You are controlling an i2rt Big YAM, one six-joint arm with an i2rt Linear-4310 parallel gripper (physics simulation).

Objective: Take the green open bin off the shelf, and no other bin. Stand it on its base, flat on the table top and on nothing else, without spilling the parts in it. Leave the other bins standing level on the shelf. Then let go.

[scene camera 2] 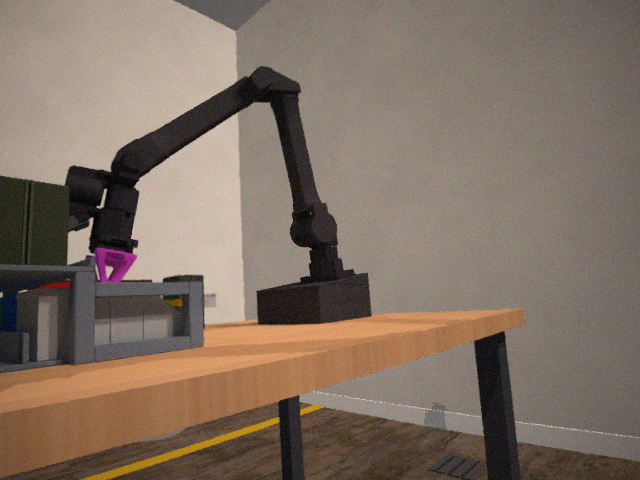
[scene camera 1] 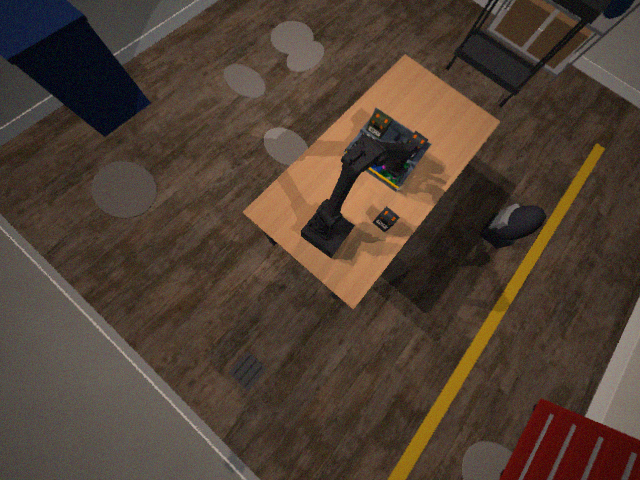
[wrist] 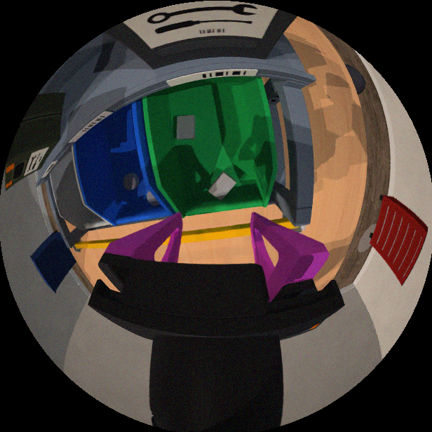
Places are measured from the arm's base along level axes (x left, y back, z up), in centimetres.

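Where they show: gripper, between the fingertips: (scene camera 1: 389, 173); arm's base, origin of its link: (scene camera 2: 327, 279) (scene camera 1: 321, 228).
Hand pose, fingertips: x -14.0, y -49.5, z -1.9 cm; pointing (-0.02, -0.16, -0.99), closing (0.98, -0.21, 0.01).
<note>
Each offset is from my fingertips to the top centre of the thing. Level surfaces: height alone.
The green open bin (wrist: 235, 107) sits in the grey-blue shelf (wrist: 298, 150) (scene camera 2: 82, 315), at the right end of the row in the wrist view. Two grey block-like parts (wrist: 185, 127) (wrist: 222, 185) lie in it. My gripper (wrist: 216, 217) (scene camera 2: 111, 280) is open with nothing between its magenta fingers. The fingertips appear near the bin's front edge in the wrist view, apart from each other. In scene camera 2 they appear around the height of the shelf's upper rail. In scene camera 1 the arm hides most of the bin.
A blue bin (wrist: 100, 165) stands directly beside the green one, with a grey bin (wrist: 70, 192) beyond it. A yellow strip (wrist: 215, 232) runs along the front. Dark cases {dx +20.0, dy -18.6, dz +11.5 cm} (scene camera 1: 379, 121) {dx -2.7, dy -16.9, dz +14.0 cm} (scene camera 1: 417, 139) sit on the shelf; another case {dx -12.1, dy +24.4, dz +4.8 cm} (scene camera 1: 385, 219) stands on the table {dz -8.3 cm} (scene camera 1: 356, 279) near the arm base.
</note>
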